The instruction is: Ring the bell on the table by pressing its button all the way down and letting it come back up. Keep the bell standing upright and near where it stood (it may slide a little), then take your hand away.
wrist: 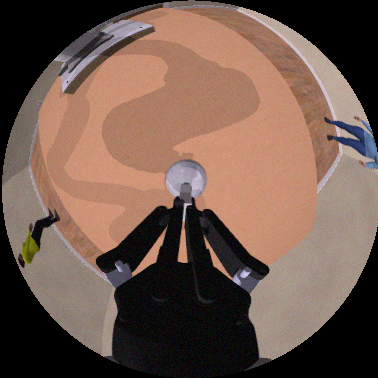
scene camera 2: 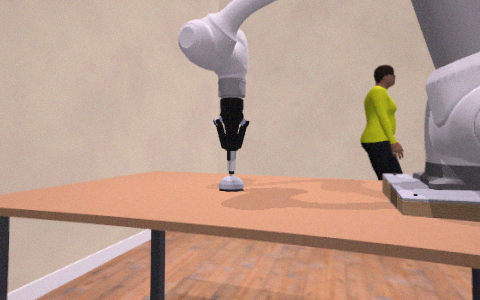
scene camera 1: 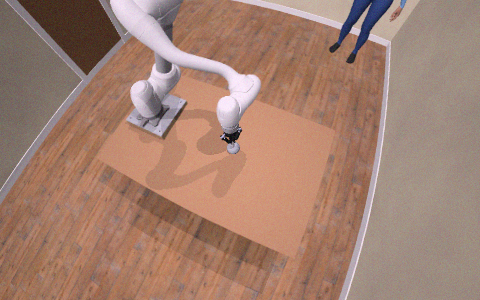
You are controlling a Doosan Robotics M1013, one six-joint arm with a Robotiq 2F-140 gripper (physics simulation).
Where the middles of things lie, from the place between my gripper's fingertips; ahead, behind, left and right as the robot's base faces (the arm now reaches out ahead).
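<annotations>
There is the bell [wrist: 185,170], and it sits 3 cm below my hand.
</annotations>
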